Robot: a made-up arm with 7 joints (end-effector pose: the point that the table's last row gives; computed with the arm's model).
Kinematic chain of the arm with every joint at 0, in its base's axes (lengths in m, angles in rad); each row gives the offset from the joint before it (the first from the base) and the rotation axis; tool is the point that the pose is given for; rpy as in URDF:
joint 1: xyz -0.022 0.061 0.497 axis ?
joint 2: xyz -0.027 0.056 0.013 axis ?
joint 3: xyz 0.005 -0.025 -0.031 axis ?
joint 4: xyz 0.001 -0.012 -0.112 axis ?
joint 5: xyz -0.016 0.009 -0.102 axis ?
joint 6: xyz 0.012 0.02 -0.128 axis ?
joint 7: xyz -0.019 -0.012 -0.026 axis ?
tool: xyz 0.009 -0.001 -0.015 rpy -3.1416 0 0
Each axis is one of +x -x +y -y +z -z.
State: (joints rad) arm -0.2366 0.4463 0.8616 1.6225 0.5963 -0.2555 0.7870
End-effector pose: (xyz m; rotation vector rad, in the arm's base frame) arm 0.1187 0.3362 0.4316 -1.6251 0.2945 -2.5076
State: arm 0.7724 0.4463 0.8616 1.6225 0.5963 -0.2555 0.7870
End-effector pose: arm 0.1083 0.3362 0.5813 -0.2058 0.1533 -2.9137
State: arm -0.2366 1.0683 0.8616 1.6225 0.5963 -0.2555 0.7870
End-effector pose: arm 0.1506 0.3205 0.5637 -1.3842 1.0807 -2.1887
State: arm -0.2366 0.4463 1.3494 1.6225 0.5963 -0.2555 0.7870
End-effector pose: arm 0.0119 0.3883 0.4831 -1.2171 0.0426 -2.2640
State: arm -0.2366 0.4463 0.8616 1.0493 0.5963 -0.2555 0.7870
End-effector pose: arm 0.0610 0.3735 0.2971 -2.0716 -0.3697 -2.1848
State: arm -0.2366 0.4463 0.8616 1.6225 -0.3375 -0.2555 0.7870
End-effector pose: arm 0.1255 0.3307 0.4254 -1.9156 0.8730 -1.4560
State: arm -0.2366 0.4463 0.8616 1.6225 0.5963 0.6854 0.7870
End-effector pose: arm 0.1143 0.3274 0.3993 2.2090 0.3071 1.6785
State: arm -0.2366 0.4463 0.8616 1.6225 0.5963 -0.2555 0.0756
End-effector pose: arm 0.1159 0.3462 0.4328 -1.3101 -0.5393 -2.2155
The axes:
joint 1: -y
joint 2: +x
joint 3: +z
joint 4: -y
joint 5: +z
joint 6: +y
joint 7: -x

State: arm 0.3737 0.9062 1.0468 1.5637 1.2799 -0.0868 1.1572
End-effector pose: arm 0.0518 0.3628 0.6093 0.2017 -0.8788 2.9424
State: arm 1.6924 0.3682 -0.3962 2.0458 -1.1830 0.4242 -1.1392
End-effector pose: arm 0.0013 0.0336 0.6963 1.2194 -1.1908 -1.4456
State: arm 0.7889 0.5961 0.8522 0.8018 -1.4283 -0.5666 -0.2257
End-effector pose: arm 0.2112 0.3887 0.4423 -1.0153 0.3791 -1.2284
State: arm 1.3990 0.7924 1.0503 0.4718 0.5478 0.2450 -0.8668
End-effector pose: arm 0.1965 0.4380 0.4750 0.9107 2.5824 1.2209
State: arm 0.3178 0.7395 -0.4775 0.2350 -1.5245 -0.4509 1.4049
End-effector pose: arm 0.0834 0.3427 0.1919 1.4700 -1.7599 -1.5377
